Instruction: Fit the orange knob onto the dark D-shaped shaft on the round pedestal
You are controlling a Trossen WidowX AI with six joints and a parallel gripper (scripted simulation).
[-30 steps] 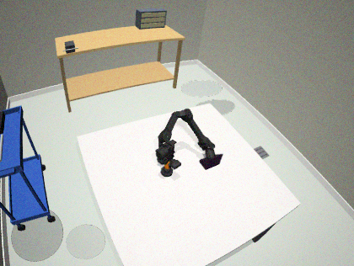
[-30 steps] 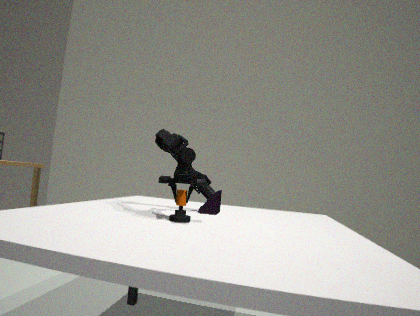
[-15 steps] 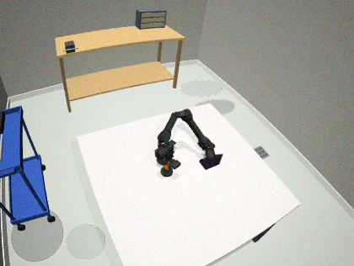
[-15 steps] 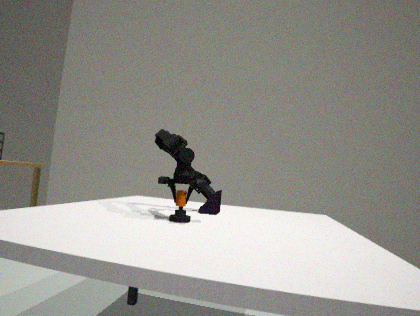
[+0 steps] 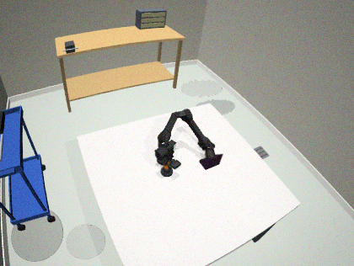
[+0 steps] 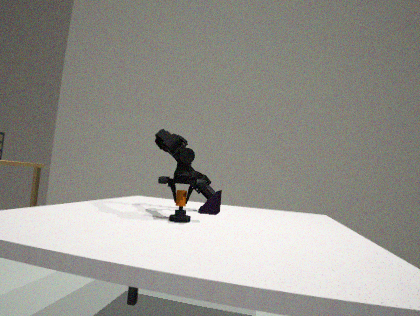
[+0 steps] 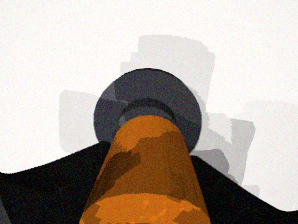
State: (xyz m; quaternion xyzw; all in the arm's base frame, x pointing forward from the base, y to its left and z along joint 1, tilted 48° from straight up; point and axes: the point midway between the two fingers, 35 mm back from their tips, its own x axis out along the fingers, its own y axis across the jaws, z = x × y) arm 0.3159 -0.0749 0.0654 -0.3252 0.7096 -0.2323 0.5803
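Now: gripper tip 20 mm below the orange knob. Round my gripper tip: dark round pedestal 40 mm below.
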